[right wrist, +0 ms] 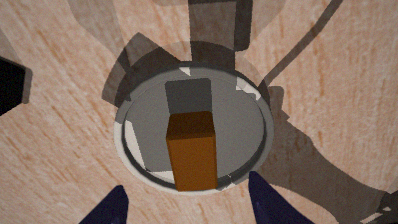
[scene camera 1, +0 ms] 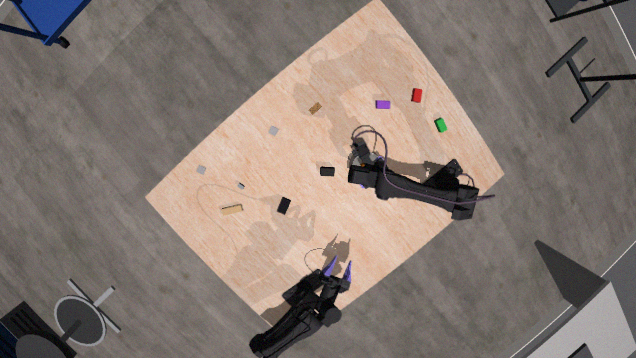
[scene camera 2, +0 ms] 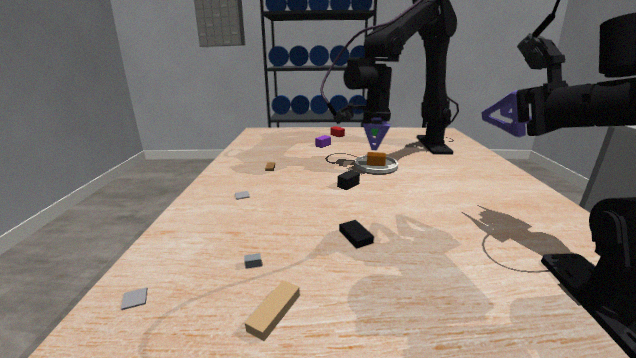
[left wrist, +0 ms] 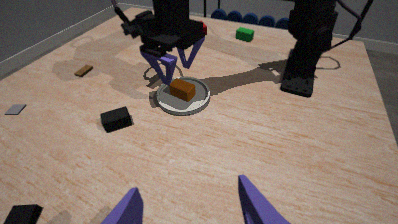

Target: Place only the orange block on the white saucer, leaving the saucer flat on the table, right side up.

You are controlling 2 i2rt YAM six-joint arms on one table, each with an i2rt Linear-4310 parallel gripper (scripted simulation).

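The pictures show the left gripper and the right gripper, together with an orange block and a white saucer. The left gripper also shows in the left wrist view. The right gripper also shows in the left wrist view, as well as in the right wrist view.
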